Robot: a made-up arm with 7 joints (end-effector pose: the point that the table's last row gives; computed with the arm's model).
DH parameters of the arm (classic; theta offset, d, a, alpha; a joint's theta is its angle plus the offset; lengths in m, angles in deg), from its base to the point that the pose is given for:
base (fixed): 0 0.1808 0 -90
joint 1: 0 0.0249 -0.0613 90
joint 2: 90 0.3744 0.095 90
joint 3: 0 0.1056 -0.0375 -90
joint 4: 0 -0.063 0.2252 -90
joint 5: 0 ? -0.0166 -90
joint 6: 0 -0.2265 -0.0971 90
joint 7: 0 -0.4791 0.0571 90
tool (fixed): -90 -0.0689 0 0
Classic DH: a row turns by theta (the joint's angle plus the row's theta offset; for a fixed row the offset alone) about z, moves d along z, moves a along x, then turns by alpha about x.
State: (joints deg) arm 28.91 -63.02 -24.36 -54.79 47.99 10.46 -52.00
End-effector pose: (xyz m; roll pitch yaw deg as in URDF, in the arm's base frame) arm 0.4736 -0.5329 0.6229 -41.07 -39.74 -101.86
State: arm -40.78 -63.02 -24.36 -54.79 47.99 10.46 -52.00
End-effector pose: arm -0.2503 -0.5329 0.7784 25.90 -4.23 -131.01
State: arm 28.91 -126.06 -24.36 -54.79 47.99 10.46 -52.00
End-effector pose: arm -0.0870 -0.4616 0.9326 -4.95 -57.71 173.82
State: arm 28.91 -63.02 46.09 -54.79 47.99 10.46 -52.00
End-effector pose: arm 0.2255 -0.6016 0.4531 2.30 15.59 -130.20
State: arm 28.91 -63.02 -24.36 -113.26 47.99 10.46 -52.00
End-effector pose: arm 0.1387 -0.3365 0.9754 24.95 -56.92 167.60
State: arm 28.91 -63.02 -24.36 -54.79 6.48 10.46 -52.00
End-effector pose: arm 0.3651 -0.4437 0.7363 5.32 -37.19 -110.71
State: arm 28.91 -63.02 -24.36 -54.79 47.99 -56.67 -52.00
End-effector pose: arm 0.4368 -0.5915 0.0976 -40.66 27.33 -105.04
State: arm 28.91 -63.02 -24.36 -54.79 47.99 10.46 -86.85
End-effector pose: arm 0.5259 -0.5342 0.6343 -6.22 -39.74 -101.86
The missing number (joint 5, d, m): 0.0395
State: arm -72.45 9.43 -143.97 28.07 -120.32 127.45 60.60
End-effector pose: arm -0.8093 -0.1772 -0.0179 -12.14 27.09 -140.16
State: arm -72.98 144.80 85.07 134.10 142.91 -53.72 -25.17
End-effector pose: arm -0.5101 -0.4746 0.0455 -77.74 6.04 -154.49
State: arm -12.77 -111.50 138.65 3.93 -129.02 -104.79 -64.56
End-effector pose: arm 0.1442 -0.0339 0.2957 125.91 70.20 37.91
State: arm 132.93 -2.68 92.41 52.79 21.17 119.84 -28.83
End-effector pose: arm 0.0639 -0.1375 0.2003 -53.71 -21.71 -161.71
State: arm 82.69 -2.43 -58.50 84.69 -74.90 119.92 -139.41
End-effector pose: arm 0.5611 -0.4064 0.0794 -20.92 7.77 -88.76
